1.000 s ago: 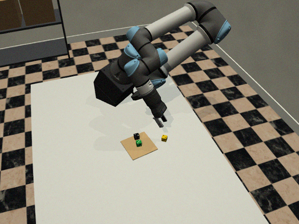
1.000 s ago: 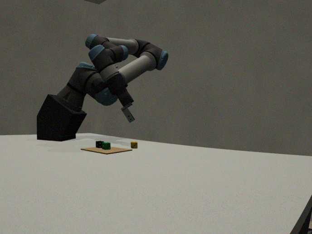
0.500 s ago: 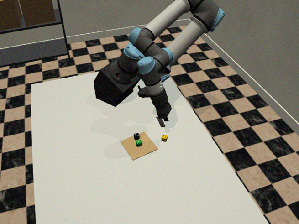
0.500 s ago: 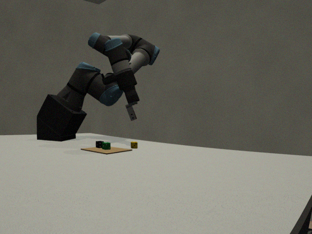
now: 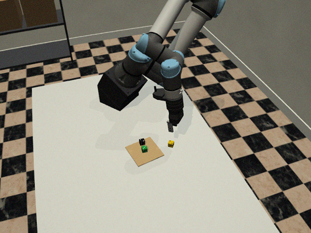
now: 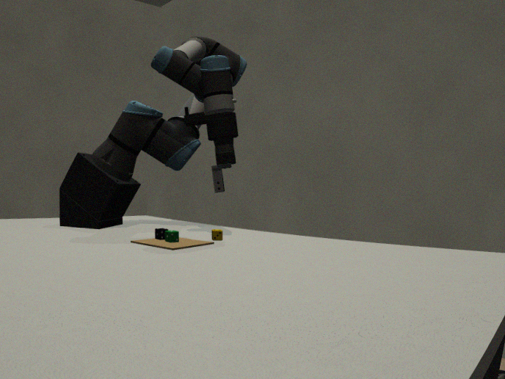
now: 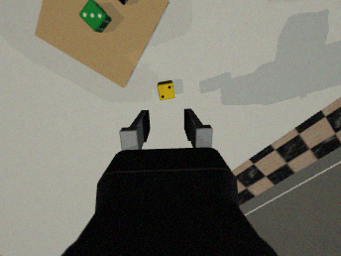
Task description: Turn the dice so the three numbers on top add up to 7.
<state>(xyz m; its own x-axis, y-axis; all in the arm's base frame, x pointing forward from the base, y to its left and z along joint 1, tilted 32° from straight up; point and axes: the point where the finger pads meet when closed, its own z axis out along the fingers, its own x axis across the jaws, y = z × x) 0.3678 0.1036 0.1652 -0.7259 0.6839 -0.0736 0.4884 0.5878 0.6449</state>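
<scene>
Now: the yellow die 120 mm below my hand. Round my hand: black die: 40 mm behind, 140 mm to the right, 120 mm below; then tan mat: 10 mm ahead, 140 mm to the right, 130 mm below; then green die: 10 mm ahead, 140 mm to the right, 120 mm below.
</scene>
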